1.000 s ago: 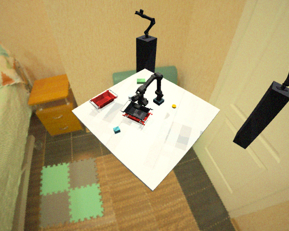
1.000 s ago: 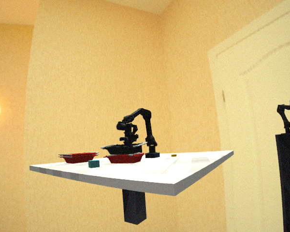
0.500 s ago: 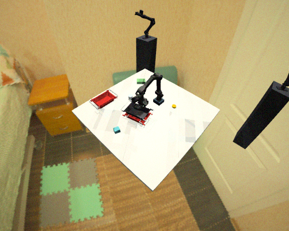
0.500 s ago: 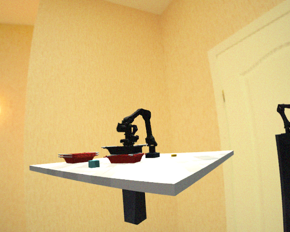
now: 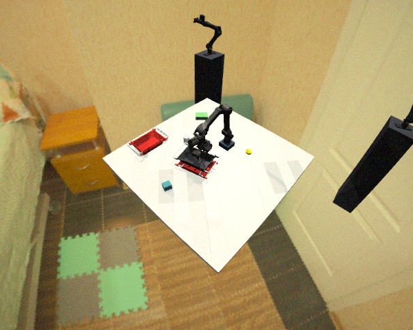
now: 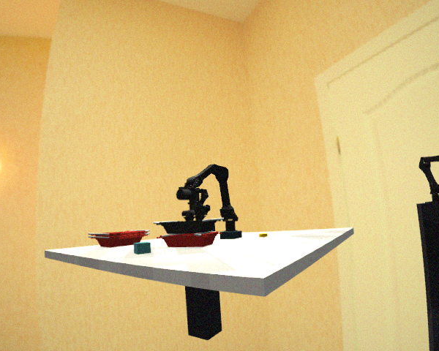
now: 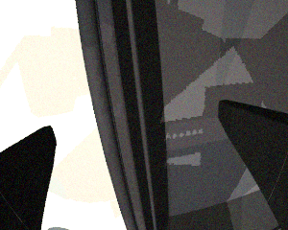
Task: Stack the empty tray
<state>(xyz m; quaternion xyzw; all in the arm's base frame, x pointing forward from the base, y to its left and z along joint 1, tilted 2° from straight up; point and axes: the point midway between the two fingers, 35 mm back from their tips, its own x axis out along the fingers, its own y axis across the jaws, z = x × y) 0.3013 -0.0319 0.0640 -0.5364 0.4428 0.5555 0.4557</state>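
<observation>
Now: gripper tip 7 cm short of the dark grey tray, 3 cm below it and 1 cm to the right of it. From my gripper tip the other things lie so: cyan block 35 cm ahead, 6 cm below, 2 cm to the right; pale cylinder 25 cm to the right, 10 cm behind, 4 cm below; yellow disc 35 cm behind, 22 cm to the left, 7 cm below.
</observation>
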